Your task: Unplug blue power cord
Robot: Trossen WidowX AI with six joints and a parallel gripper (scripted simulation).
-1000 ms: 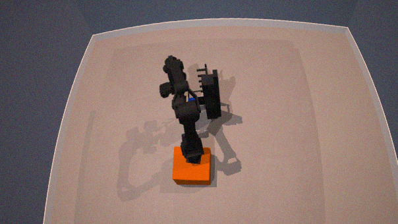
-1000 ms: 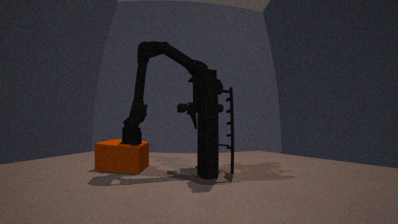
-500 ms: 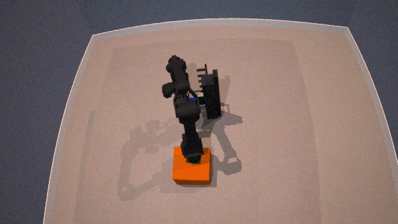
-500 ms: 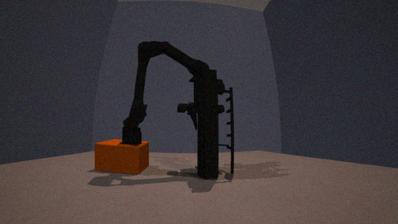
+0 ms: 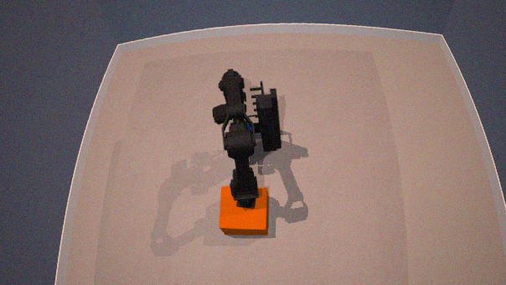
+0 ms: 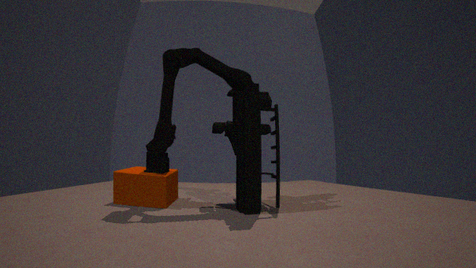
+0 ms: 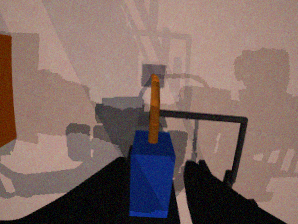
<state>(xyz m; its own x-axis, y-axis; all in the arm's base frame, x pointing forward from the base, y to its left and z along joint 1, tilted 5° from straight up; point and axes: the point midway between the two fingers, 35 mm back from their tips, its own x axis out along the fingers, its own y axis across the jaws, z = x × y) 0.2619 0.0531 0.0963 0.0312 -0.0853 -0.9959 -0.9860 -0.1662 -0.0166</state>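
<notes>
The black upright block is 13 cm to the right of my gripper tip, 2 cm ahead of it and 2 cm above it.
</notes>
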